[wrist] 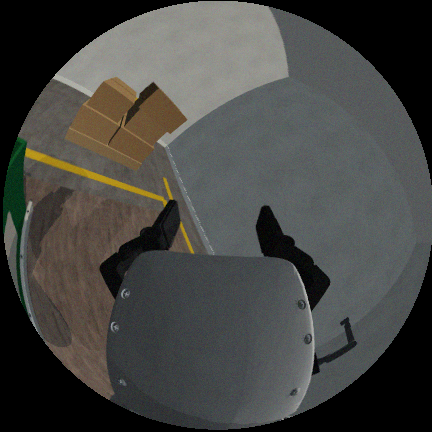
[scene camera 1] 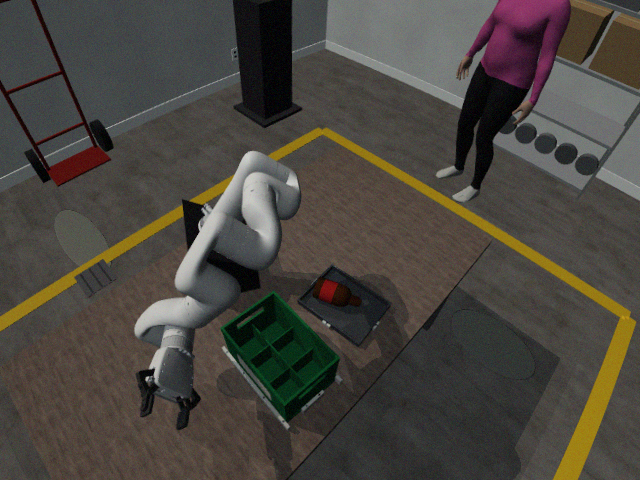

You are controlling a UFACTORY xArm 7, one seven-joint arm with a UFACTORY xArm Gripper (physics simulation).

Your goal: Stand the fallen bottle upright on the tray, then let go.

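Places are measured from the arm's base along level axes (x left, y back, z up), in millimetres.
Pixels of known places: gripper, fingertip midpoint: (wrist: pixel 218 213) (scene camera 1: pixel 164 422).
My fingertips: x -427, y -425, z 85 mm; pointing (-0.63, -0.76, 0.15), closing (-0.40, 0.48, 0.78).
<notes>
Ahead of a thing's pixels: the offset from my fingertips to its middle. "*": to the spot under its first point.
A brown bottle {dx +617, dy +50, dz -237 mm} (scene camera 1: pixel 332 292) with a red label lies on its side on the dark grey tray {* dx +563, dy -83, dz -274 mm} (scene camera 1: pixel 356 336), its neck pointing right in the scene view. The tray is right of the arm, behind the green crate. My gripper (scene camera 1: pixel 163 419) (wrist: pixel 218 213) is open, with its black fingers wide apart and nothing between them. It is at the lower left of the scene view, on the other side of the crate from the tray and well apart from the bottle. The bottle and the tray do not show in the wrist view.
A green divided crate {dx +324, dy +9, dz -192 mm} (scene camera 1: pixel 291 363) (wrist: pixel 14 182) stands between my gripper and the tray. A black panel (scene camera 1: pixel 249 279) stands beside the arm. A person (scene camera 1: pixel 522 46) stands beyond the yellow floor line. Cardboard boxes (wrist: pixel 155 117) show in the wrist view.
</notes>
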